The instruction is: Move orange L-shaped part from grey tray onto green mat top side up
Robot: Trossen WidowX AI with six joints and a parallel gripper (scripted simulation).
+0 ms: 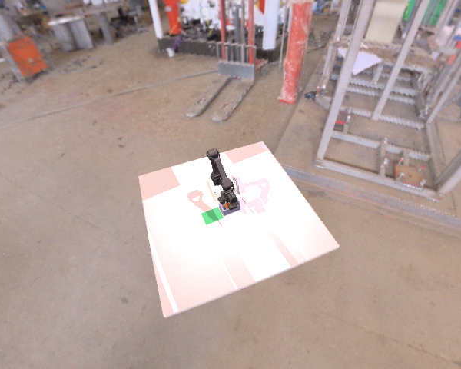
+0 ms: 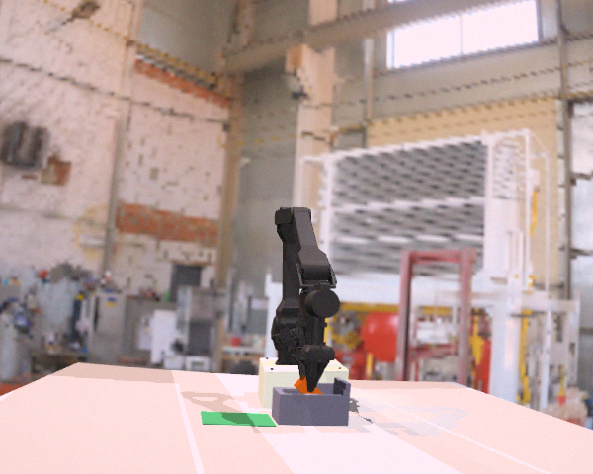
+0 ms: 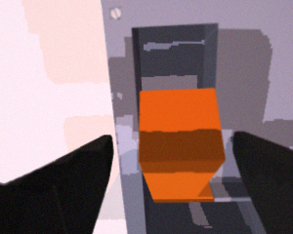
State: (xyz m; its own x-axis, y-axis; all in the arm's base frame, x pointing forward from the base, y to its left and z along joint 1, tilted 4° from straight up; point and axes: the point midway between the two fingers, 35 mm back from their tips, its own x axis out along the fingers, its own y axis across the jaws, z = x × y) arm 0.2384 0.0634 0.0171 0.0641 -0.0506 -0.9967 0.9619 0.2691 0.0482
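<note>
Right now the orange L-shaped part is 30 mm behind my gripper tip, 30 mm to the left of it and 30 mm below it. From my gripper tip the other things lie so: green mat: 20 mm ahead, 140 mm to the right, 80 mm below.
</note>
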